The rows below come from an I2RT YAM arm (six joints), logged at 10 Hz.
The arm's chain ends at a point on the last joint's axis. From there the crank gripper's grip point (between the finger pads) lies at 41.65 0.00 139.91 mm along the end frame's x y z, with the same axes.
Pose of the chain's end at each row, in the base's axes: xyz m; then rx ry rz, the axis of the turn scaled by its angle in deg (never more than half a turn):
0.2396, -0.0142, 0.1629, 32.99, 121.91, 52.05
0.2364, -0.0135, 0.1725, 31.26, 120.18, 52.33
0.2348, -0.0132, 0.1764, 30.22, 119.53, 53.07
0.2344, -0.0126, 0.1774, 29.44, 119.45, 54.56
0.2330, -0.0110, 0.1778, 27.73, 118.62, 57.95
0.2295, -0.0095, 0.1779, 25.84, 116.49, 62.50
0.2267, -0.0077, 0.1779, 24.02, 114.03, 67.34
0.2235, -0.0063, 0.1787, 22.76, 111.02, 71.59
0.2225, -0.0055, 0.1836, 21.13, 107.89, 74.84
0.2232, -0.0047, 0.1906, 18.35, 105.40, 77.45
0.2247, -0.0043, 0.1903, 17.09, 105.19, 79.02
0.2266, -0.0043, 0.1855, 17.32, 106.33, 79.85
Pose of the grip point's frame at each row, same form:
0.3216, 0.0711, 0.0774, 32.99, 121.91, 52.05
0.3210, 0.0722, 0.0900, 31.26, 120.18, 52.33
0.3198, 0.0738, 0.0957, 30.22, 119.53, 53.07
0.3181, 0.0771, 0.0983, 29.44, 119.45, 54.56
0.3148, 0.0843, 0.1034, 27.73, 118.62, 57.95
0.3100, 0.0926, 0.1115, 25.84, 116.49, 62.50
0.3054, 0.1010, 0.1205, 24.02, 114.03, 67.34
0.3014, 0.1075, 0.1307, 22.76, 111.02, 71.59
0.2999, 0.1118, 0.1443, 21.13, 107.89, 74.84
0.2985, 0.1161, 0.1582, 18.35, 105.40, 77.45
0.2972, 0.1187, 0.1598, 17.09, 105.19, 79.02
0.2967, 0.1198, 0.1540, 17.32, 106.33, 79.85

